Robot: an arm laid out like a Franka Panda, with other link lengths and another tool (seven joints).
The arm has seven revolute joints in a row. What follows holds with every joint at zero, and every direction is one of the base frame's. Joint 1 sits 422.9 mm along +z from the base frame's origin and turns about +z. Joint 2 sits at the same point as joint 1 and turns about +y. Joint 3 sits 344.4 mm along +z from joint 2 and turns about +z. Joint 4 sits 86.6 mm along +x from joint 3 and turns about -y. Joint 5 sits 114.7 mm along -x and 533.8 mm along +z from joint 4 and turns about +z. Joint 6 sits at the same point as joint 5 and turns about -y. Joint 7 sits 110.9 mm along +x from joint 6 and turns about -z. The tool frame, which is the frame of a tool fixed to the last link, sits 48 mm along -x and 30 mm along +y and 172.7 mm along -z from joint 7; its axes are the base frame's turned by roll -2.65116, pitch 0 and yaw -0.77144 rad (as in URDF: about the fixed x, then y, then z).
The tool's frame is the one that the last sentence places.
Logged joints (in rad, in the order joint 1, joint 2, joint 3, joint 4, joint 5, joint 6, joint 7), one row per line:
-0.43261, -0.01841, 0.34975, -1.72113, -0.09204, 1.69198, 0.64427
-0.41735, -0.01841, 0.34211, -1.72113, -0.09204, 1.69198, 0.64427
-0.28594, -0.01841, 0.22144, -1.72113, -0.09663, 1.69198, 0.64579
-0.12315, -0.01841, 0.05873, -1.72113, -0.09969, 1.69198, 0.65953
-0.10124, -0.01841, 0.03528, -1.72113, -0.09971, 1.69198, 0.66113
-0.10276, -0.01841, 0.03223, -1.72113, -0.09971, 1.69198, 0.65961
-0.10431, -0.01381, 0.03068, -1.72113, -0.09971, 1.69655, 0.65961
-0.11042, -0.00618, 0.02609, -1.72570, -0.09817, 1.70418, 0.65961
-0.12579, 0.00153, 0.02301, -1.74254, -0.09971, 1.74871, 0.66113
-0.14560, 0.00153, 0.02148, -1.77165, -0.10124, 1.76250, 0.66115
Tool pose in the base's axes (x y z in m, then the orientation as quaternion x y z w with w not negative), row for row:
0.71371, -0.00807, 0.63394, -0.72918, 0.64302, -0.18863, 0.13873
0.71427, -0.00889, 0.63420, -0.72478, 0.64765, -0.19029, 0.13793
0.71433, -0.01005, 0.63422, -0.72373, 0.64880, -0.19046, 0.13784
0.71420, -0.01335, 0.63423, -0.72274, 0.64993, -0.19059, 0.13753
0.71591, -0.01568, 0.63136, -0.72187, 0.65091, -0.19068, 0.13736
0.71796, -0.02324, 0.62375, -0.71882, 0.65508, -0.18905, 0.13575
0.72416, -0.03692, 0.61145, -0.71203, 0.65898, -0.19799, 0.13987
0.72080, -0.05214, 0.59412, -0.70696, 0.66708, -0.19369, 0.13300
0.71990, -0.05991, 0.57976, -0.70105, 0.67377, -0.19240, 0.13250
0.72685, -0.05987, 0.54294, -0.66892, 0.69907, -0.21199, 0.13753
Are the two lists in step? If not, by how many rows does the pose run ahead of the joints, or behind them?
The pose runs 2 rows ahead of the joints: the pose in row i belongs to the joints in row i + 2.
